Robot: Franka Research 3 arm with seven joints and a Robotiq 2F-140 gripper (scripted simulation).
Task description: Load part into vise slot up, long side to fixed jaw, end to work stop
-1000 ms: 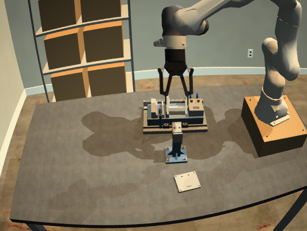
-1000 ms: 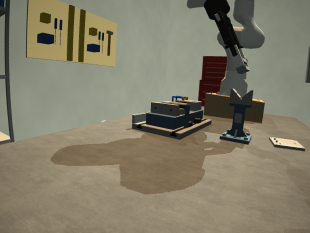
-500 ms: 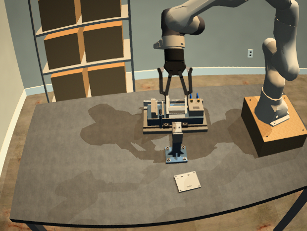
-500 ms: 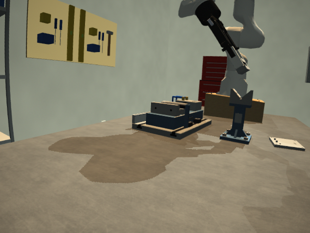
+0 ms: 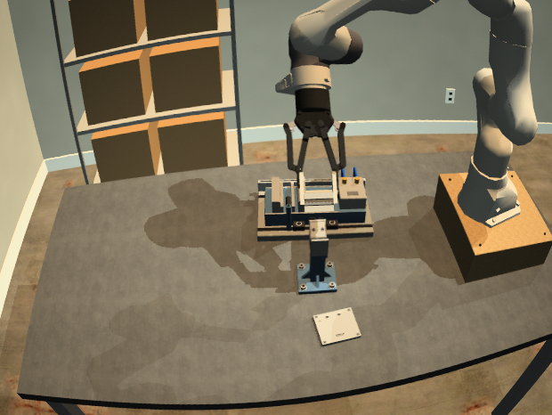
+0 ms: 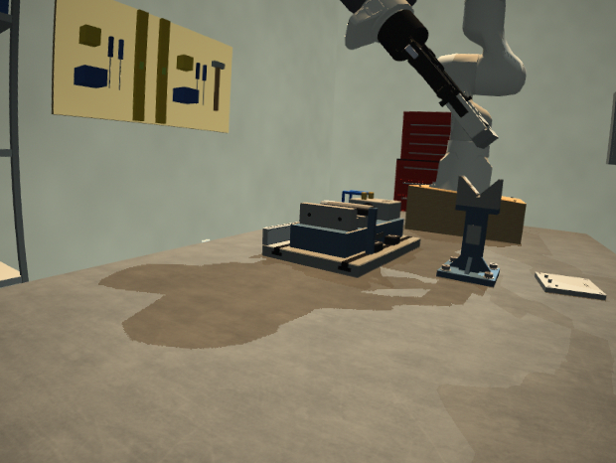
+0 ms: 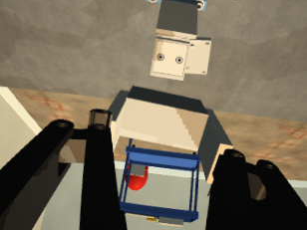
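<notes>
My gripper is now 2 cm to the right of the part and 2 cm above it. From my hand the other things lie so: moving jaw (20 cm to the right, 17 cm below, 1 cm behind); then work stop rod (17 cm to the right, 16 cm below, 3 cm ahead); then cylinder rod (20 cm to the right, 17 cm below, 6 cm behind).
</notes>
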